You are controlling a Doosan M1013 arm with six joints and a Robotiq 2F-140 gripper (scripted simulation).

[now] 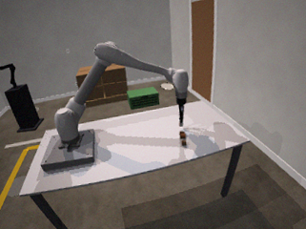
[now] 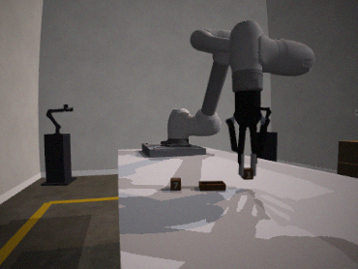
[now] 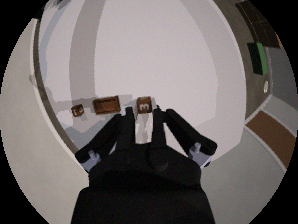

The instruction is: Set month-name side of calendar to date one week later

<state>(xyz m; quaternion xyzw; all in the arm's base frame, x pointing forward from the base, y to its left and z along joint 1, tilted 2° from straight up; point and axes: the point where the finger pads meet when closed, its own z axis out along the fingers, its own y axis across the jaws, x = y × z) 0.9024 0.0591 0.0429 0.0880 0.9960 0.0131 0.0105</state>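
Right now the brown tray is 100 mm to the right of my hand, 60 mm below it and 20 mm behind it.
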